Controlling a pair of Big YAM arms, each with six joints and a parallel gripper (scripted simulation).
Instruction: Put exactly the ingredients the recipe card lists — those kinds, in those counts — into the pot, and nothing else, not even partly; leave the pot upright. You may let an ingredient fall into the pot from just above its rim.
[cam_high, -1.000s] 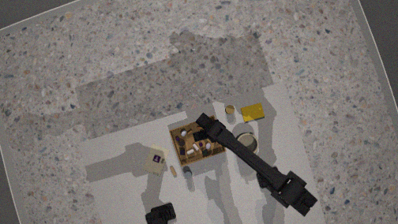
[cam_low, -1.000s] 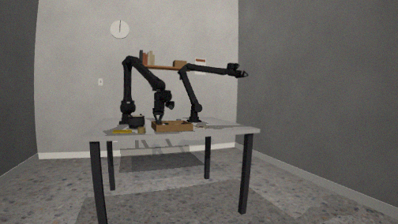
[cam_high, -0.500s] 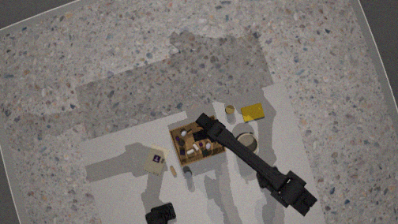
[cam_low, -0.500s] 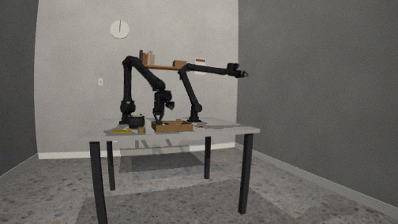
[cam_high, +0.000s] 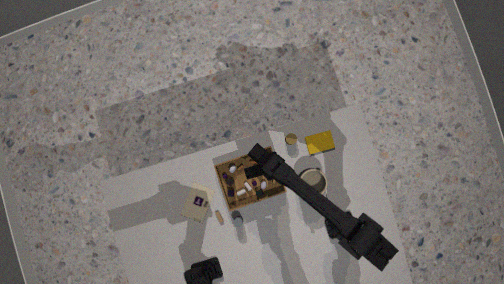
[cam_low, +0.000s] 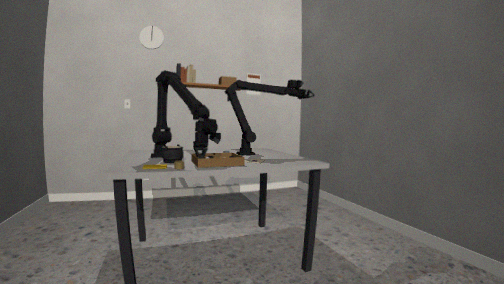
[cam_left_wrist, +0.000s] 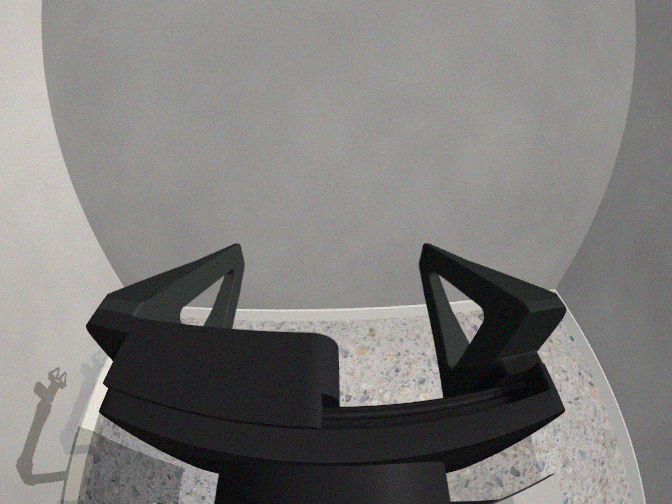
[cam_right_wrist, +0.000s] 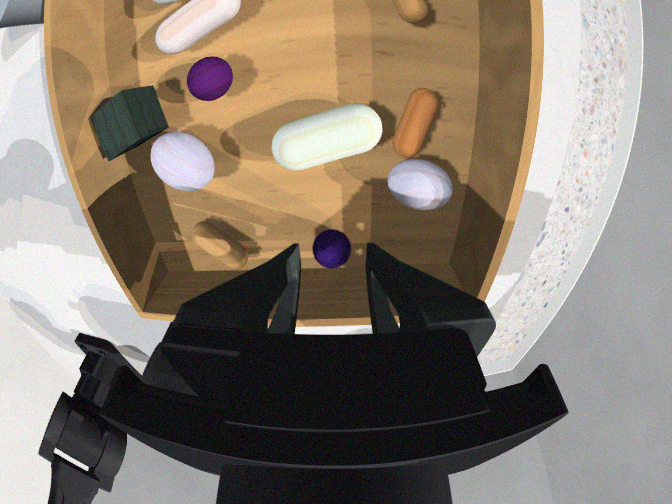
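Observation:
The dark pot lies 13 cm behind my right hand, 15 cm to the right of it and 2 cm above it. Also, from my right hand: wooden crate (2 cm behind, 10 cm to the left, 2 cm below); then yellow block (3 cm ahead, 23 cm to the right, 3 cm below); then brass cylinder (8 cm ahead, 12 cm to the right, 1 cm below).

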